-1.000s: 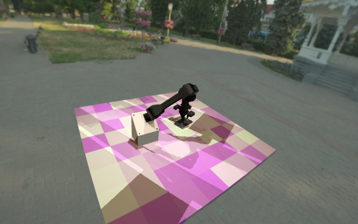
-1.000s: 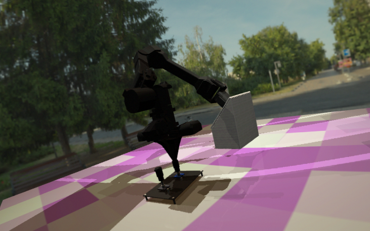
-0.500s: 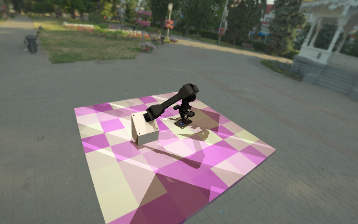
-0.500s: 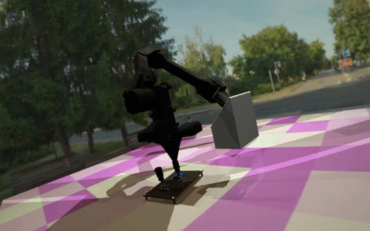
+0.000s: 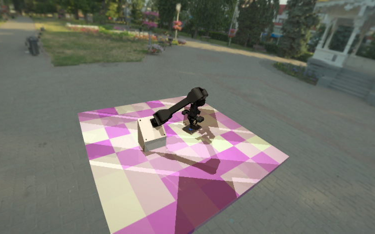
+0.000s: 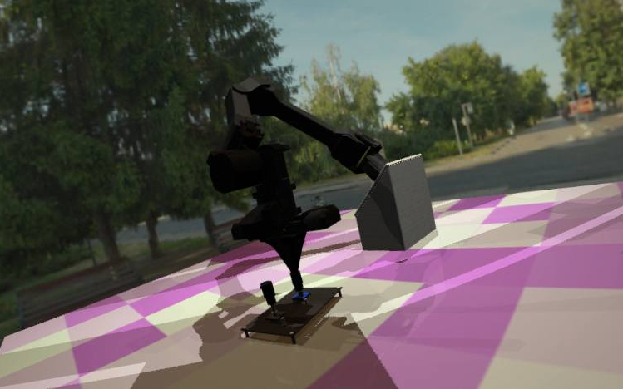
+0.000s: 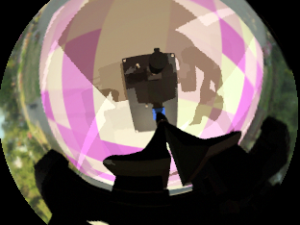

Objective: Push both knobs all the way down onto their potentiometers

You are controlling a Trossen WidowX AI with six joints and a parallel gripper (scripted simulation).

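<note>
The grey potentiometer lies 80 mm ahead of my gripper tip, 20 mm to the left of it and 20 mm below it.
</note>
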